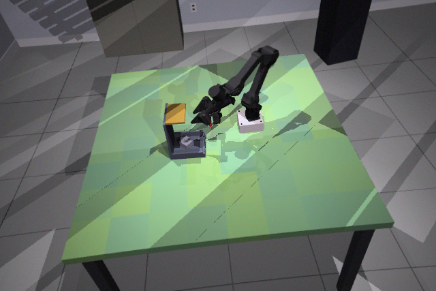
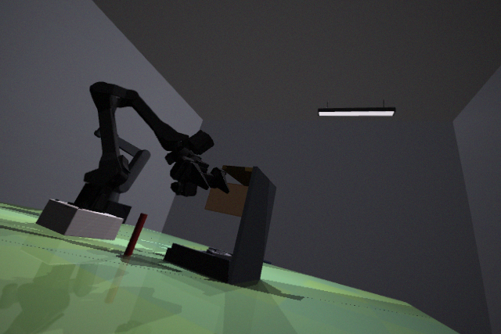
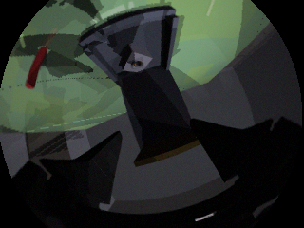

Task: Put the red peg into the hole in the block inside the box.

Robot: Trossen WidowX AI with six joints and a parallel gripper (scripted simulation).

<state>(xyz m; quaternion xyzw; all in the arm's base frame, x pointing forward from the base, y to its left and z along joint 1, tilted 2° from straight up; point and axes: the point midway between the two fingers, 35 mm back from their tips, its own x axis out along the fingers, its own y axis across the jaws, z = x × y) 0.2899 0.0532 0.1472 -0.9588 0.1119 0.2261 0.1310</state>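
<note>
My gripper tip is now 140 mm above the red peg, 110 mm to the left of it and 100 mm past it. From my gripper tip the other things lie so: orange roof (70 mm ahead, 50 mm above); back wall (120 mm ahead, 60 mm below, 10 mm to the right).
</note>
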